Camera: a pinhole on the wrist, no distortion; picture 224 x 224 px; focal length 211.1 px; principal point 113.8 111.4 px. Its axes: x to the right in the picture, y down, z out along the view. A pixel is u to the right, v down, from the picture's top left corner.
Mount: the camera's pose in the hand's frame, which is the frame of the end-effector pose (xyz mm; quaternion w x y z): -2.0 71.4 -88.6 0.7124 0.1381 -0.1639 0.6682
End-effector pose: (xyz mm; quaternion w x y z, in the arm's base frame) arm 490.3 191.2 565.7 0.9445 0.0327 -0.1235 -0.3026
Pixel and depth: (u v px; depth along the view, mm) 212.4 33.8 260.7
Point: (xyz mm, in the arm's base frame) 545.7 197.6 788.1
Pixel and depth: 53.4 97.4 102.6
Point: 491.7 193.5 558.2
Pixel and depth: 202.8 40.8 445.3
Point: 521.7 155.9 985.4
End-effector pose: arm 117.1 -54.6 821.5 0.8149 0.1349 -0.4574 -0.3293
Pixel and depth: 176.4 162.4 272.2
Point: -55.3 38.4 894.0
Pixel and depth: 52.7 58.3 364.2
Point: -101.0 -217.7 879.1
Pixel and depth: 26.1 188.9 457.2
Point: -275.1 -110.1 676.0
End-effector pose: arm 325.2 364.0 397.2 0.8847 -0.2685 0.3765 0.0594
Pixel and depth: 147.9 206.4 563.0
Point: 436.3 574.2 878.3
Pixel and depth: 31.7 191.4 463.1
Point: 420.7 284.5 805.2
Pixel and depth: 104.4 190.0 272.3
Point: 352.2 415.1 585.3
